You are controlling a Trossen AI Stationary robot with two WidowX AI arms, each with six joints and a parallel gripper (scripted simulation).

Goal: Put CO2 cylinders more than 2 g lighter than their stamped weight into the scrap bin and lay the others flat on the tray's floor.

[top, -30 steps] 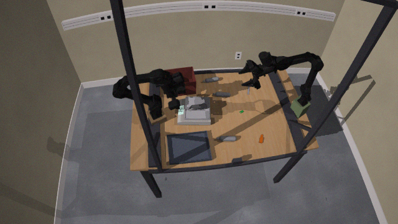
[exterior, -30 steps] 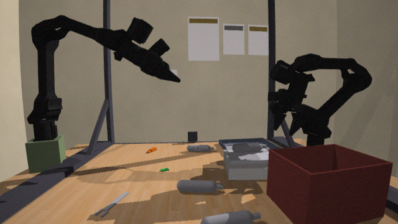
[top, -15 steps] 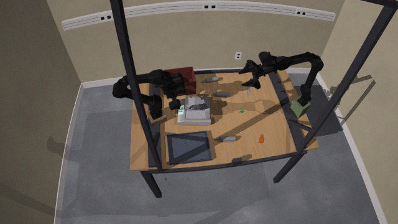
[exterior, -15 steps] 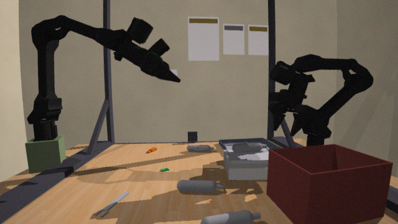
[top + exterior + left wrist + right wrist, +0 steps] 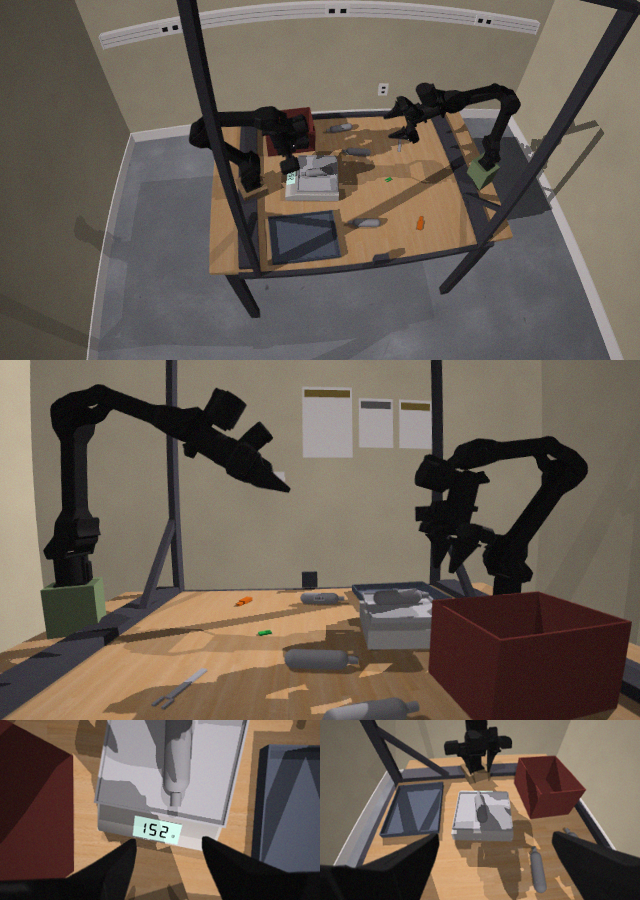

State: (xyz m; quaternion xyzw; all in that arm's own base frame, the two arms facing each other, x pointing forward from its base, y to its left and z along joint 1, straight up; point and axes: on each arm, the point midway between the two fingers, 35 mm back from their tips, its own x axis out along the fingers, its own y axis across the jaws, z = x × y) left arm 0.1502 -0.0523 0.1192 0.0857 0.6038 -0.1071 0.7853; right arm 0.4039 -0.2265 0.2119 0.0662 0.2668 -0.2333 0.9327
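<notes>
My left hand is 240 mm short of the red scrap bin and 130 mm above it. Also, from my left hand: orange piece 480 mm to the right, 210 mm behind, 160 mm below; tray 240 mm behind, 160 mm below, 30 mm to the right; green piece 390 mm to the right, 160 mm below.
</notes>
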